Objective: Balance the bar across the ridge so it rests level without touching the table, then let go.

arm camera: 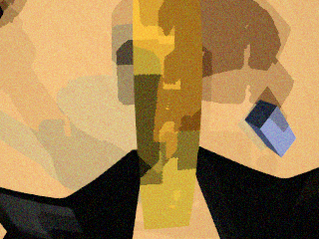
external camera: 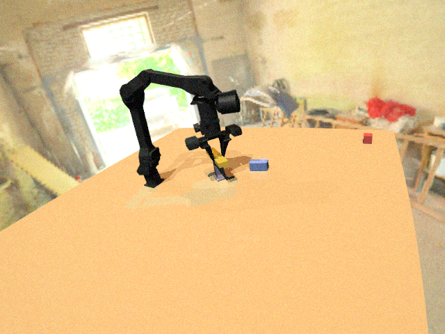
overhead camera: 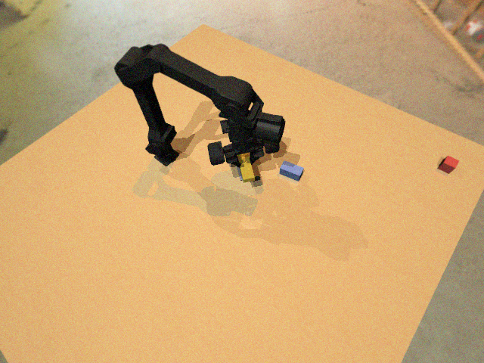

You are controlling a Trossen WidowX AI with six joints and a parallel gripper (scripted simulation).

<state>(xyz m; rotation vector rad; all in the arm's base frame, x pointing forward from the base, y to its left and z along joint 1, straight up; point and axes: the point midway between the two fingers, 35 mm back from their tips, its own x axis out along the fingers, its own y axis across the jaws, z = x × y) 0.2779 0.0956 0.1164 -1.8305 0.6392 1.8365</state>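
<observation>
My gripper tip is 2 cm past the yellow bar and 2 cm to the right of it. From my gripper tip the other things lie so: blue block (10 cm ahead, 10 cm to the left, 7 cm below); small red block (46 cm ahead, 40 cm to the left, 7 cm below).
</observation>
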